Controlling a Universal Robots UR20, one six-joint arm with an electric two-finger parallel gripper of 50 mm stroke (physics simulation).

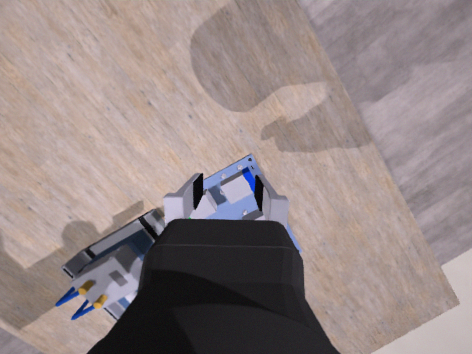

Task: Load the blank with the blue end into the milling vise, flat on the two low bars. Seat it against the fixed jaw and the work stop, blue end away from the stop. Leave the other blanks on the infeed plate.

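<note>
The blank with the blue end [237,188] lies on the infeed plate [235,208], its blue end towards the plate's upper right corner. My gripper [229,184] is open and empty, above the plate; the blank shows between its fingertips, the right one close to the blue end. A second grey blank [205,206] lies to the left, partly behind the left finger, with a bit of green showing. The milling vise [119,237] is at the lower left, partly hidden by the gripper body. I cannot make out its low bars or the work stop.
Two orange fittings [86,287] [101,301] with blue handles stick out at the vise's lower left. The gripper's black body hides the lower middle and the near part of the infeed plate. The wooden table's [350,200] right edge runs down the right side.
</note>
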